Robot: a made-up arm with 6 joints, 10 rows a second.
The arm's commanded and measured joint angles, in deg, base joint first. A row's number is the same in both.
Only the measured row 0 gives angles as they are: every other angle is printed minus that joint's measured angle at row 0.
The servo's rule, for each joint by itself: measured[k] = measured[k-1] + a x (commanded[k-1-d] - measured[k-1]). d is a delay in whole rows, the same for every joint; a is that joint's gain. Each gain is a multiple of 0.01, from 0.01 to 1. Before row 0 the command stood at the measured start. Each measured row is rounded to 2 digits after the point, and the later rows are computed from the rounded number. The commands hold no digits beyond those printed.
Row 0, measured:
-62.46, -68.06, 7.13, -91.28, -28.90, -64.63
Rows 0 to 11, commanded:
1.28, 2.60, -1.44, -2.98, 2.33, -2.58
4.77, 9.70, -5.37, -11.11, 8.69, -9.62
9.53, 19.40, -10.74, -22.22, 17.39, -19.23
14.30, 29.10, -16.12, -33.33, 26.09, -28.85
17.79, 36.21, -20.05, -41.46, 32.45, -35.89
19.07, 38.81, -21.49, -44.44, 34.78, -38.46
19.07, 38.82, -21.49, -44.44, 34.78, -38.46
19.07, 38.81, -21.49, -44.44, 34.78, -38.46
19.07, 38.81, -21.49, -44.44, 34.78, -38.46
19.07, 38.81, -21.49, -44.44, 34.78, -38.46
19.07, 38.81, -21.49, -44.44, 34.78, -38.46
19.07, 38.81, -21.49, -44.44, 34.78, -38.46
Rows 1 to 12, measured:
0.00, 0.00, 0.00, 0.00, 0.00, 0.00
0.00, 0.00, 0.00, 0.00, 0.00, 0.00
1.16, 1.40, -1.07, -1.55, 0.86, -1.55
4.45, 5.88, -4.25, -6.52, 3.76, -6.39
9.07, 13.18, -9.05, -14.68, 8.80, -14.09
13.83, 21.78, -14.28, -24.38, 15.20, -22.95
17.43, 29.57, -18.55, -33.26, 21.58, -30.71
18.92, 34.56, -20.73, -39.07, 26.46, -35.36
19.06, 36.86, -21.29, -41.86, 29.54, -37.22
19.07, 37.91, -21.44, -43.20, 31.48, -37.96
19.07, 38.40, -21.48, -43.84, 32.70, -38.26
19.07, 38.62, -21.49, -44.15, 33.47, -38.38
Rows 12 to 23, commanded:
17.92, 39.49, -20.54, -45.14, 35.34, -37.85
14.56, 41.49, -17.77, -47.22, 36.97, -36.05
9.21, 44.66, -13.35, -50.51, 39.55, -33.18
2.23, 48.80, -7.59, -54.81, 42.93, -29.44
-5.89, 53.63, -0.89, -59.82, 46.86, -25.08
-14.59, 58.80, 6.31, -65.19, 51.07, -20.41
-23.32, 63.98, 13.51, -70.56, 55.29, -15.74
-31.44, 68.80, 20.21, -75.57, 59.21, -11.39
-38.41, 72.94, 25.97, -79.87, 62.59, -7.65
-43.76, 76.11, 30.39, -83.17, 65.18, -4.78
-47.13, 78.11, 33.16, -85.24, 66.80, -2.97
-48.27, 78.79, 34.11, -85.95, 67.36, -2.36
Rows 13 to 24, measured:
19.07, 38.72, -21.49, -44.30, 33.95, -38.43
19.07, 38.77, -21.49, -44.37, 34.26, -38.45
18.02, 39.16, -20.79, -44.77, 34.66, -38.09
14.87, 40.42, -18.56, -46.04, 35.51, -36.87
9.72, 42.71, -14.70, -48.36, 37.00, -34.66
2.90, 46.00, -9.44, -51.71, 39.19, -31.53
-5.10, 50.12, -3.11, -55.93, 42.03, -27.66
-13.74, 54.81, 3.86, -60.75, 45.37, -23.31
-22.46, 59.76, 11.00, -65.85, 49.04, -18.77
-30.63, 64.64, 17.82, -70.90, 52.80, -14.34
-37.71, 69.12, 23.85, -75.56, 56.42, -10.33
-43.22, 72.89, 28.69, -79.52, 59.66, -7.00

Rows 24 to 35, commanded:
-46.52, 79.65, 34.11, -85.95, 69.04, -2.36
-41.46, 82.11, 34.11, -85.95, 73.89, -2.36
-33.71, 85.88, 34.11, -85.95, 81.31, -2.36
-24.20, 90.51, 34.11, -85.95, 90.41, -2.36
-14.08, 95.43, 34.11, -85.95, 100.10, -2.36
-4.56, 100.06, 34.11, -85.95, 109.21, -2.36
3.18, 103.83, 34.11, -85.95, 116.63, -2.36
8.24, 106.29, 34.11, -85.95, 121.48, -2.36
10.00, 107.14, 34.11, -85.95, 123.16, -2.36
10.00, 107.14, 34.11, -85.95, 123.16, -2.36
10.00, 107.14, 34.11, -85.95, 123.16, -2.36
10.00, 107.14, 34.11, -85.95, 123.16, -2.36
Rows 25 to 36, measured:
-46.78, 75.71, 32.00, -82.49, 62.30, -4.58
-48.14, 77.37, 33.56, -84.29, 64.17, -3.25
-46.67, 78.60, 33.97, -85.15, 65.97, -2.72
-41.93, 80.50, 34.07, -85.57, 68.90, -2.50
-34.45, 83.41, 34.10, -85.77, 73.49, -2.42
-25.12, 87.24, 34.11, -85.86, 79.75, -2.38
-15.07, 91.66, 34.11, -85.91, 87.28, -2.37
-5.51, 96.20, 34.11, -85.93, 95.39, -2.36
2.40, 100.32, 34.11, -85.94, 103.25, -2.36
7.71, 103.54, 34.11, -85.95, 110.00, -2.36
9.79, 105.48, 34.11, -85.95, 114.87, -2.36
9.98, 106.38, 34.11, -85.95, 117.94, -2.36

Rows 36 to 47, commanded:
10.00, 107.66, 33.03, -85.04, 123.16, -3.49
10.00, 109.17, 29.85, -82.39, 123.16, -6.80
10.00, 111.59, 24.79, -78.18, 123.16, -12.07
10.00, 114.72, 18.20, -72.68, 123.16, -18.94
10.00, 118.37, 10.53, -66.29, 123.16, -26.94
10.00, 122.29, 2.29, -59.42, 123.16, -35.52
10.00, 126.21, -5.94, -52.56, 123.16, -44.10
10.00, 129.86, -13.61, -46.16, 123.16, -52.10
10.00, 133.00, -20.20, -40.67, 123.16, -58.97
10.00, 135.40, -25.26, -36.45, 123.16, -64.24
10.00, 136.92, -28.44, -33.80, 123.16, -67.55
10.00, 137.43, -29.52, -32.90, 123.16, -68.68
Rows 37 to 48, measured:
10.00, 106.79, 34.11, -85.95, 119.87, -2.36
10.00, 106.98, 34.11, -85.95, 121.09, -2.36
10.00, 107.35, 33.31, -85.48, 121.86, -3.04
10.00, 108.33, 30.75, -83.87, 122.34, -5.30
10.00, 110.09, 26.34, -80.91, 122.64, -9.36
10.00, 112.59, 20.32, -76.63, 122.83, -15.11
10.00, 115.71, 13.08, -71.25, 122.95, -22.21
10.00, 119.26, 5.10, -65.10, 123.03, -30.20
10.00, 123.01, -3.07, -58.58, 123.08, -38.54
10.00, 126.71, -10.87, -52.12, 123.11, -46.68
10.00, 130.11, -17.77, -46.17, 123.13, -54.05
10.00, 132.97, -23.31, -41.12, 123.14, -60.16

